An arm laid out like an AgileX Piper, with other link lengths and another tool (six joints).
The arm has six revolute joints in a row. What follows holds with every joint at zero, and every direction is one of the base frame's. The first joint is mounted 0.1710 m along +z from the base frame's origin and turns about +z. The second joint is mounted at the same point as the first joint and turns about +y. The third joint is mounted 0.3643 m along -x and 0.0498 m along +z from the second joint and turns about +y. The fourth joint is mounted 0.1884 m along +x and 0.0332 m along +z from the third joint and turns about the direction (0.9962, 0, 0.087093). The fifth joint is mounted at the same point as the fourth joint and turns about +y. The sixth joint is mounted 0.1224 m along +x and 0.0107 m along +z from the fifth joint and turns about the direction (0.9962, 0, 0.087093). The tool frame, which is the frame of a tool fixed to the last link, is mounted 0.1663 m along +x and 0.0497 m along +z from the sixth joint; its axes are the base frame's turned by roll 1.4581, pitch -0.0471 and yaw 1.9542 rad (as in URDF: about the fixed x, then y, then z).
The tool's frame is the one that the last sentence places.
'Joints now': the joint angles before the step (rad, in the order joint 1, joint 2, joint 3, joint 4, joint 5, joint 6). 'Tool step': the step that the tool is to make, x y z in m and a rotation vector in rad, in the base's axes. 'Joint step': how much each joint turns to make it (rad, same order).
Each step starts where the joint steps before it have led.
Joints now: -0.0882 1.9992 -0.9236 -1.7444 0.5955 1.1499
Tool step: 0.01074 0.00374 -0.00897 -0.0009 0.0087 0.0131
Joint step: 0.0078 0.0349 -0.0303 0.0000 -0.0022 -0.0064
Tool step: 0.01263 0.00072 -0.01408 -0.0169 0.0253 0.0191
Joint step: 0.0047 0.0522 -0.0423 0.0001 0.0055 -0.0271
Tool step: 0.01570 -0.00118 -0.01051 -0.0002 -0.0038 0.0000
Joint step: 0.0000 0.0505 -0.0543 0.0000 -0.0001 0.0001
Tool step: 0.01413 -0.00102 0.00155 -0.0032 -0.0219 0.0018
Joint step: 0.0000 0.0232 -0.0468 -0.0001 0.0000 -0.0027
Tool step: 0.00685 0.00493 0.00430 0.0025 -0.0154 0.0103
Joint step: 0.0077 0.0000 -0.0159 -0.0001 -0.0045 0.0000
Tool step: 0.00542 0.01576 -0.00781 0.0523 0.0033 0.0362
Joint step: -0.0003 0.0000 -0.0044 0.0003 -0.0645 -0.0003
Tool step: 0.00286 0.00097 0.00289 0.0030 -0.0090 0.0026
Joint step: 0.0000 -0.0018 -0.0076 -0.0001 -0.0045 0.0001
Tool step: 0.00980 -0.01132 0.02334 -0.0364 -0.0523 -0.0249
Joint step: 0.0000 -0.0084 -0.0389 -0.0001 0.0418 0.0002
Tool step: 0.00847 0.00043 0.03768 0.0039 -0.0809 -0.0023
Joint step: 0.0000 -0.0499 -0.0267 0.0003 -0.0049 0.0090
